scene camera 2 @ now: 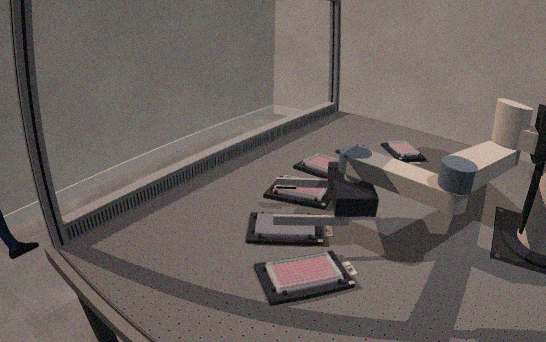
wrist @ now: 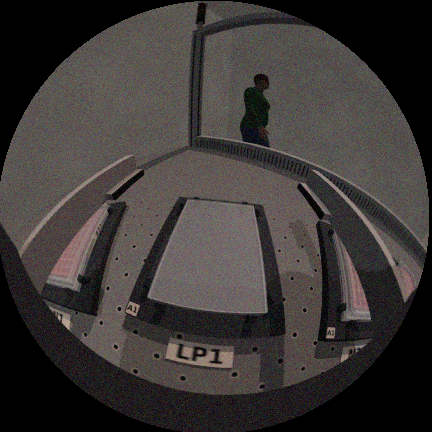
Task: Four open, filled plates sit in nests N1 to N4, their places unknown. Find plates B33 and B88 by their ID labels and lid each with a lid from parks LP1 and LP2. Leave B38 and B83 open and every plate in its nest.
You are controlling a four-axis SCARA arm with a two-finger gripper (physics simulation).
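Frame: origin at the arm's base, x ahead, y left, z up, level; centimetres.
Seen in the pictures: gripper, fingertip midpoint: (scene camera 2: pixel 274 199) (wrist: pixel 220 164); arm's base, link origin: (scene camera 2: pixel 536 246).
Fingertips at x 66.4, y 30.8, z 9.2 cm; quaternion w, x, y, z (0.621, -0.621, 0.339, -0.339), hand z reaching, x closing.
Offsets run from my fingertips to a thing's middle.
My gripper (scene camera 2: pixel 281 203) (wrist: pixel 220 164) is open and empty, with one finger on each side above park LP1 @(dx -2.0, dy -1.4, dz -6.9 cm) (scene camera 2: pixel 251 230) (wrist: pixel 200 325). A pale, flat lid @(dx -2.0, dy -1.4, dz -6.5 cm) (scene camera 2: pixel 282 231) (wrist: pixel 212 255) lies in LP1, below and between the fingers. A pink-filled open plate @(dx -14.7, dy +11.3, dz -6.0 cm) (scene camera 2: pixel 305 271) (wrist: pixel 80 250) sits in the nest left of LP1 in the wrist view, its nest label partly cut off. Another pink plate @(dx +4.4, dy -18.7, dz -6.0 cm) (scene camera 2: pixel 312 192) (wrist: pixel 352 280) sits in the nest on the right, partly behind a finger. Further pink plates @(dx +6.3, dy -36.6, dz -6.0 cm) (scene camera 2: pixel 318 162) @(dx -10.2, dy -68.1, dz -6.0 cm) (scene camera 2: pixel 402 148) stand farther back. No plate ID is readable. The gripper body and arm hide much around LP2.
The arm (scene camera 2: pixel 400 172) reaches in from the right over the table. A slotted rail (scene camera 2: pixel 200 172) (wrist: pixel 260 156) and a frame post (scene camera 2: pixel 335 55) (wrist: pixel 197 90) edge the table. A person in green (wrist: pixel 256 107) stands beyond the rail.
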